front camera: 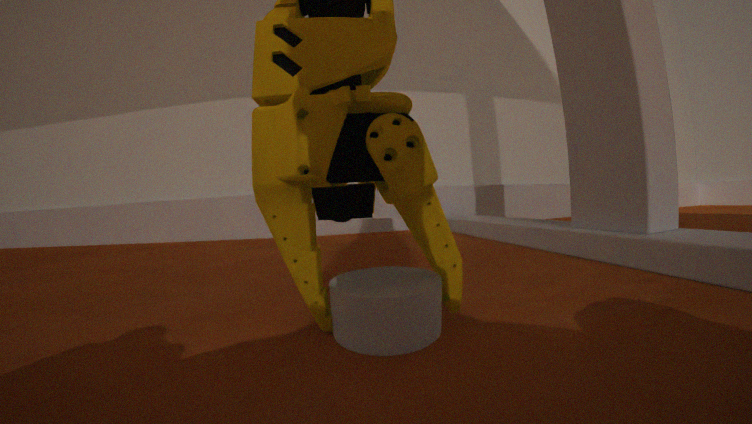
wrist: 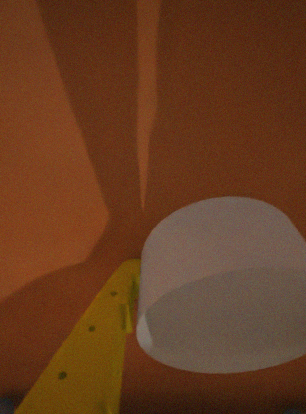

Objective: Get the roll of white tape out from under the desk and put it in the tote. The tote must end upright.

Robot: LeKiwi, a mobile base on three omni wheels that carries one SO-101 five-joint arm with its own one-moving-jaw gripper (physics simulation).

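Frame: origin at the arm's base, x back, y right, z up, level; millimetres.
Seen in the pictures: hand, tool point: [front camera: 333, 321] [wrist: 141, 273].
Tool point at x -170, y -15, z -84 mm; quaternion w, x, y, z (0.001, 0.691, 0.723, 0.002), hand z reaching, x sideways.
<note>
Offsets run from my tool point to a thing's top centre. "spot": to the spot under its first point. Level surfaces: height alone.
The roll of white tape {dz +19, dx -1, dy +25 mm} [front camera: 386, 316] [wrist: 220, 280] stands on its flat side at floor level, in shadow, and looks greyish. My gripper [front camera: 390, 316] is shut on it, with one jaw against its left side and the other jaw at its right side in the front view. In the wrist view one yellow jaw [wrist: 90, 345] touches the roll's left side; the other jaw does not show there. The roll's right edge is cut off in the wrist view. The tote does not show in either view.
A thick grey desk leg {spot: dz +119, dx -60, dy +228 mm} [front camera: 610, 115] rises at the right from a long grey foot bar [front camera: 705, 258] along the orange floor {dz -5 mm} [front camera: 131, 284]. A pale wall with a skirting board [front camera: 131, 221] runs across the back. Shadows lie over the floor.
</note>
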